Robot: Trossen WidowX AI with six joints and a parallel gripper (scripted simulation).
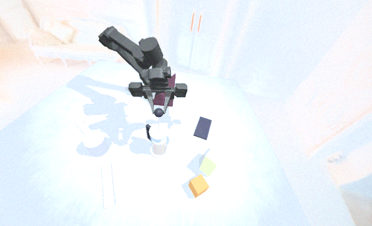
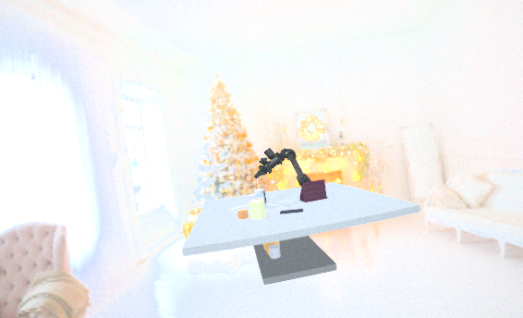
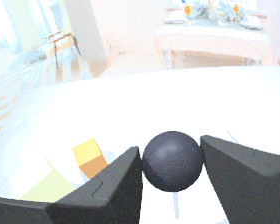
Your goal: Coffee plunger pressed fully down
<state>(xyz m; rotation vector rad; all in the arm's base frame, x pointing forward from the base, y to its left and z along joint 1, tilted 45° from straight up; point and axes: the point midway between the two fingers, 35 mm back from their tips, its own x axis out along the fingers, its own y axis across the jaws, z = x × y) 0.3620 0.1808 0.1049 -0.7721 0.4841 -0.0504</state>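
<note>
Now: the coffee press 12 cm below my gripper tip, 2 cm behind it and 1 cm to the right of it. Also, from my gripper tip: dark flat block (24 cm below, 21 cm to the left, 18 cm behind); then orange cube (22 cm below, 17 cm to the left, 13 cm ahead); then yellow-green block (22 cm to the left, 19 cm below, 4 cm ahead).
</note>
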